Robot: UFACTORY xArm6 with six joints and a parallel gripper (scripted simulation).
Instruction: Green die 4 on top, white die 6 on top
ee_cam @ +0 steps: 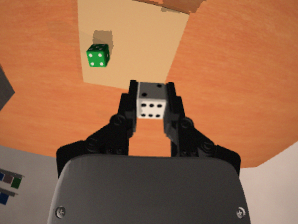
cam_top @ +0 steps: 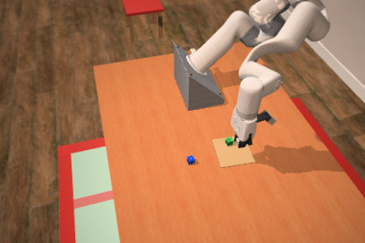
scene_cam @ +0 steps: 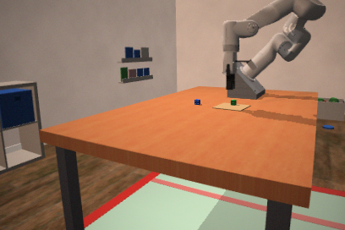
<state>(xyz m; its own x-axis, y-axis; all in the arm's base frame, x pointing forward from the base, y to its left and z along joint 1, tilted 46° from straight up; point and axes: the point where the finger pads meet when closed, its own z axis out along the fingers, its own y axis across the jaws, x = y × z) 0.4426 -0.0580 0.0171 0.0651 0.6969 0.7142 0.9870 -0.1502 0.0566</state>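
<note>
Now: hand 11 cm above the tan mat and 4 cm past it. The rest, counted from my hand: green die 10 cm below, 7 cm behind; then blue die 18 cm to the right, 10 cm below, 6 cm behind; then white die 1 cm below.
</note>
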